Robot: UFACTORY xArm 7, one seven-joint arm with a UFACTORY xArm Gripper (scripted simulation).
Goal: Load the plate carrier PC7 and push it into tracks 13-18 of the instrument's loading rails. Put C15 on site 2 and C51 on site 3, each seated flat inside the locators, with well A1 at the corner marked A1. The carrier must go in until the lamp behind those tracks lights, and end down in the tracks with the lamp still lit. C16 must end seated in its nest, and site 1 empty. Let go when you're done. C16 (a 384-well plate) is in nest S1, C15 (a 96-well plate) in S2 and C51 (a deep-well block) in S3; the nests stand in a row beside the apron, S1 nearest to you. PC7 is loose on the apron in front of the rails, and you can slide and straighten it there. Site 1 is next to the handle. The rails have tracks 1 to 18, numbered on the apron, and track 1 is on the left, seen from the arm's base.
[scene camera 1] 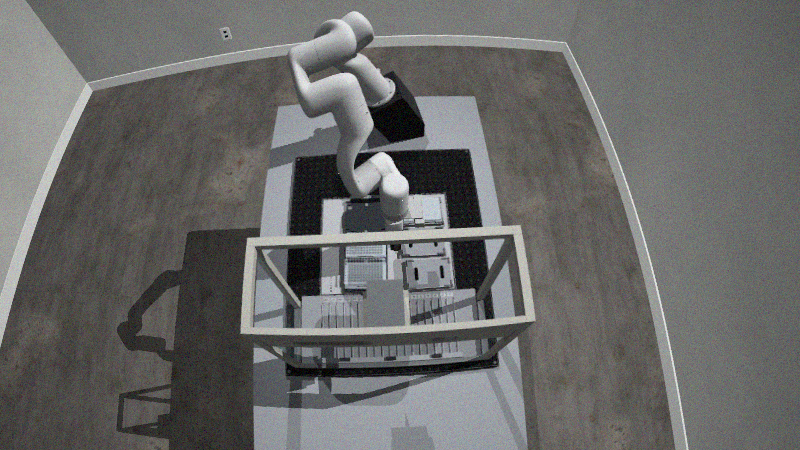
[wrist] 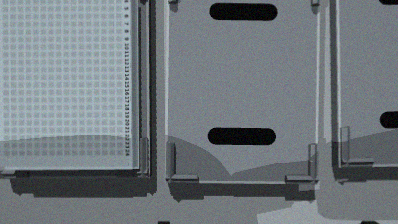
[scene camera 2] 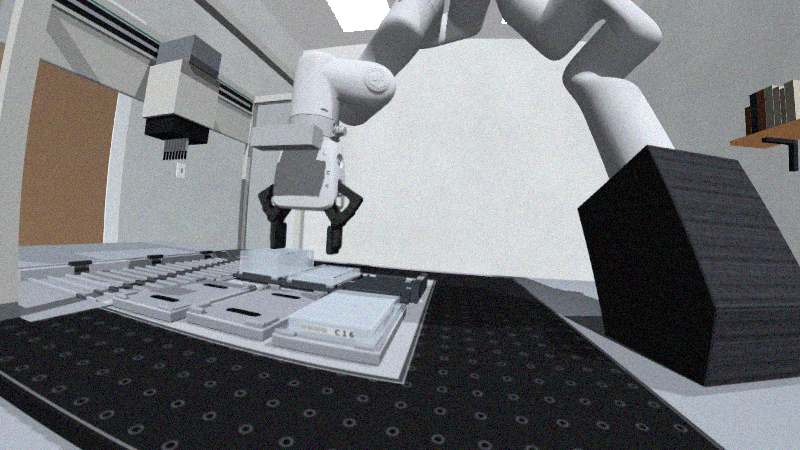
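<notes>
A nest S2 and a nest S3 appear in the pictures, as do a dark carrier PC7 and a deep-well block C51, together with the gripper.
</notes>
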